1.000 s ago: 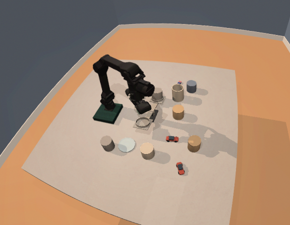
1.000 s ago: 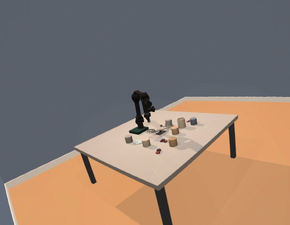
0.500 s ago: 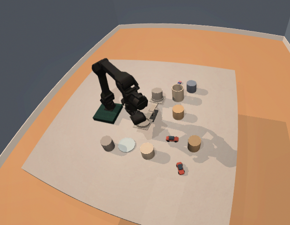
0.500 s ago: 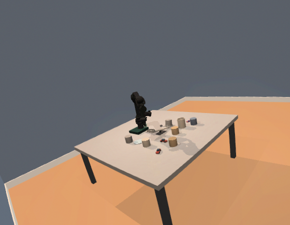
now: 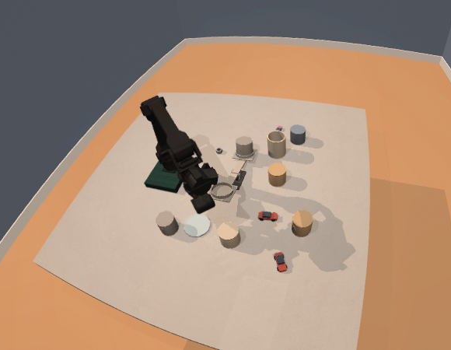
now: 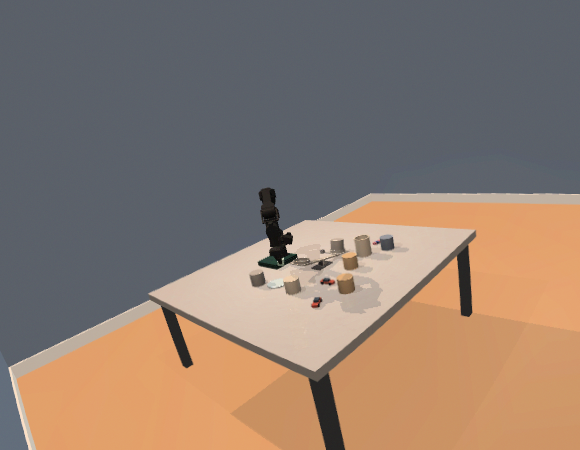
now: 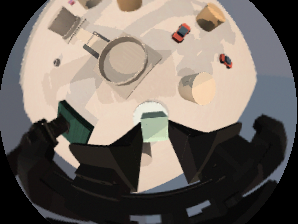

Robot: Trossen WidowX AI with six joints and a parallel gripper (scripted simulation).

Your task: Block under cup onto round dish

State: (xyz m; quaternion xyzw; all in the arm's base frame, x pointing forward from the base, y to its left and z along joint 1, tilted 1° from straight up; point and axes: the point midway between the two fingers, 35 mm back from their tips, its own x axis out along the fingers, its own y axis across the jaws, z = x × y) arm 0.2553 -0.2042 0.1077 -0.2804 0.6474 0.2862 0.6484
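The round dish is 10 cm below my gripper tip, 3 cm to the right of it and 3 cm behind it. The rest, counted from my gripper tip: beige cylinder: 11 cm ahead, 7 cm below, 3 cm to the right; balance: 22 cm to the left, 8 cm below, 4 cm ahead; balance beam: 22 cm to the left, 7 cm below, 4 cm ahead.
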